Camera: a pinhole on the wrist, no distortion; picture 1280 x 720 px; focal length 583.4 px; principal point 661.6 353.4 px. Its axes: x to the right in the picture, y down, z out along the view. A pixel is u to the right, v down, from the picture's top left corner.
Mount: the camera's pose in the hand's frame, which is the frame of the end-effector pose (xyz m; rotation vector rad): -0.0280 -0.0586 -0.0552 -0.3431 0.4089 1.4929
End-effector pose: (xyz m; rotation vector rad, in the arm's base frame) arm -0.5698 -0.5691 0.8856 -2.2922 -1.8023 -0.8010
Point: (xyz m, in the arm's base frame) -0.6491 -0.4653 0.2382
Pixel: 63 619
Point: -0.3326 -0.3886 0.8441
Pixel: 819 27
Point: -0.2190 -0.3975 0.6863
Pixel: 745 228
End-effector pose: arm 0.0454 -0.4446 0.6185 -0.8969 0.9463 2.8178
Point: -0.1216 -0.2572 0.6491
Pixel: 250 44
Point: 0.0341 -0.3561 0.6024
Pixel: 210 129
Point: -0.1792 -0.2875 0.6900
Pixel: 412 59
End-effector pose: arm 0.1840 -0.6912 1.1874 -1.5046 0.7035 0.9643
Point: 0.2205 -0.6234 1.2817
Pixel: 115 574
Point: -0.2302 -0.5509 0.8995
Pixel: 1075 287
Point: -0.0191 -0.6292 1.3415
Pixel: outside the picture
